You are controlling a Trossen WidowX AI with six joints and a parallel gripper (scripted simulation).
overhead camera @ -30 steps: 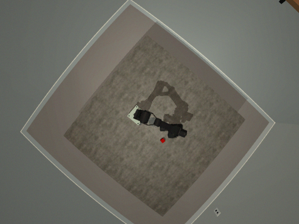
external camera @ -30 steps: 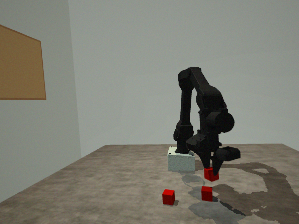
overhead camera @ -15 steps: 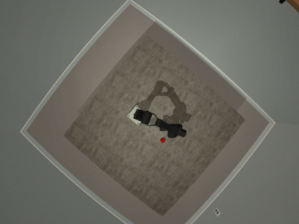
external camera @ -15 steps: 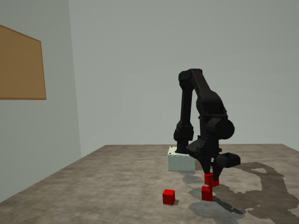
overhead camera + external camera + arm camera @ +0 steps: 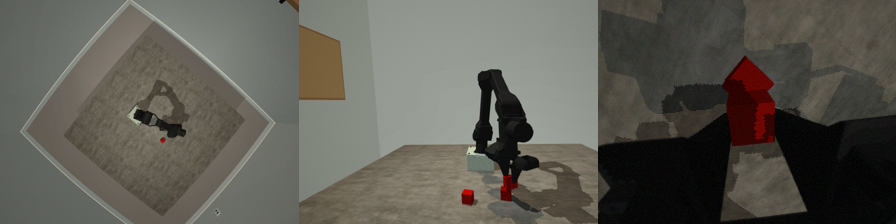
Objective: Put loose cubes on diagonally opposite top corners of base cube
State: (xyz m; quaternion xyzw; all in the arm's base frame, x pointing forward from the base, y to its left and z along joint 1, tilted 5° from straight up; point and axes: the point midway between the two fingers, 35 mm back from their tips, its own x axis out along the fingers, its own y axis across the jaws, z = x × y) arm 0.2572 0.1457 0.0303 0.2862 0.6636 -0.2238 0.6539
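My gripper tip is 7 cm short of the red cube, 13 cm to the left of it and 4 cm above it.
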